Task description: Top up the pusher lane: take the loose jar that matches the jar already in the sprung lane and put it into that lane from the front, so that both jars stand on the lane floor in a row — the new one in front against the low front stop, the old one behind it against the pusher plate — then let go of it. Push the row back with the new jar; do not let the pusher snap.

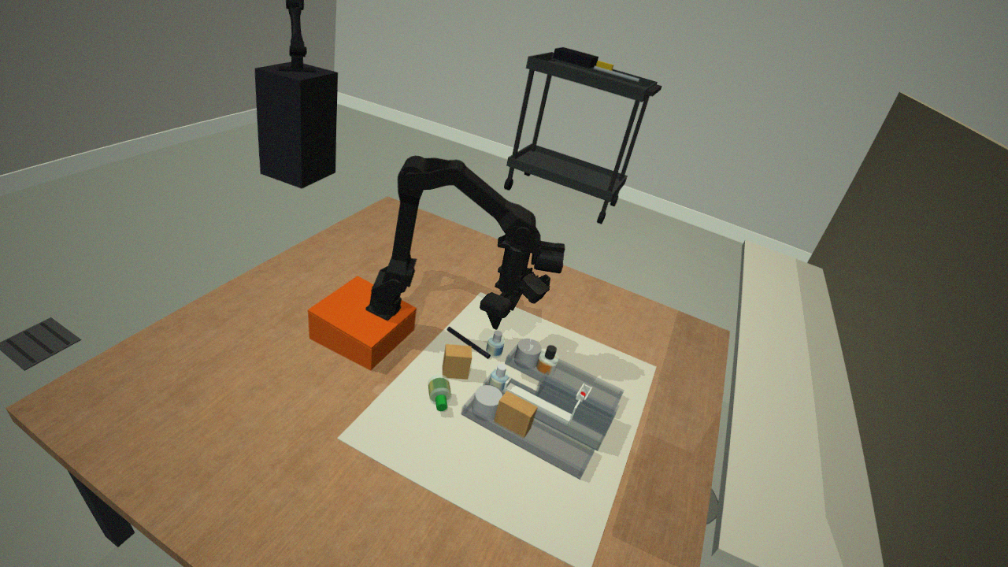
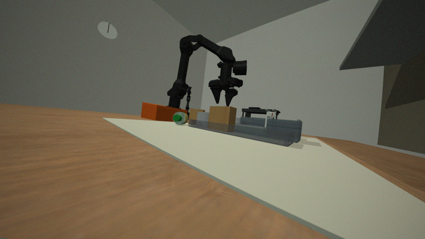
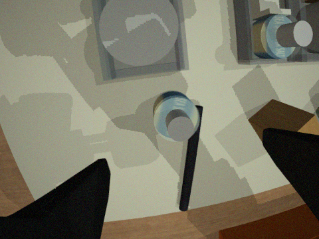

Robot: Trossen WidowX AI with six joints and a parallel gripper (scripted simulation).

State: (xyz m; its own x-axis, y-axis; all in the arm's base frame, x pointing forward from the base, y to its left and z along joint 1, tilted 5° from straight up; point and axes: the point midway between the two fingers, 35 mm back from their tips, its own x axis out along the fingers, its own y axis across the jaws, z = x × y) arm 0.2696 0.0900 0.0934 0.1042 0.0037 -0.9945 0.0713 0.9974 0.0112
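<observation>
Now: the thin black stick 100 mm below my gripper tip, 70 mm behind it and 10 mm to the right of it. The rest, counted from my gripper tip: white mat: 110 mm to the right, 110 mm below, 110 mm ahead; then white pusher plate: 160 mm ahead, 100 mm to the right, 60 mm below; then grey lane rack: 200 mm ahead, 110 mm to the right, 90 mm below.
</observation>
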